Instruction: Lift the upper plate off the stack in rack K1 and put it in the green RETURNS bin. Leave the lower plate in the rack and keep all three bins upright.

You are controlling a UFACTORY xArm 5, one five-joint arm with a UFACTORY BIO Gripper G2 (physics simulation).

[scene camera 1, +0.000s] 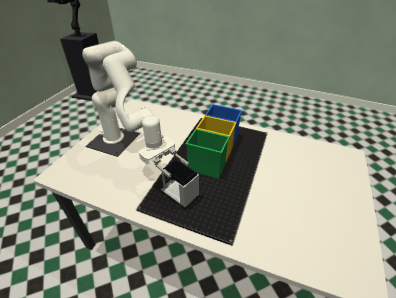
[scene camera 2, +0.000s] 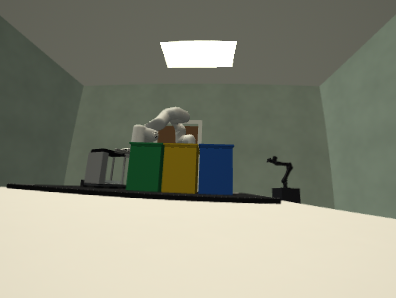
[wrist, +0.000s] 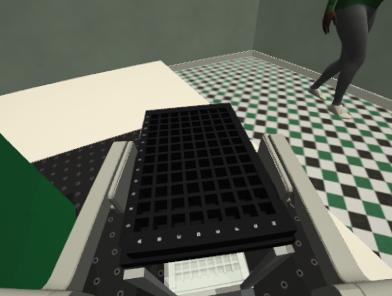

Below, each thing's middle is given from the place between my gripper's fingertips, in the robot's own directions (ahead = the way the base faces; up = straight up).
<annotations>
I see the black gridded plate (wrist: 199,189) 10 mm below my hand. The rest, counted from my hand: green bin (scene camera 2: 145,169) 220 mm to the left, 80 mm below, 70 mm ahead; yellow bin (scene camera 2: 180,166) 350 mm to the left, 90 mm ahead, 80 mm below; blue bin (scene camera 2: 216,160) 480 mm to the left, 100 mm ahead, 80 mm below.
</annotations>
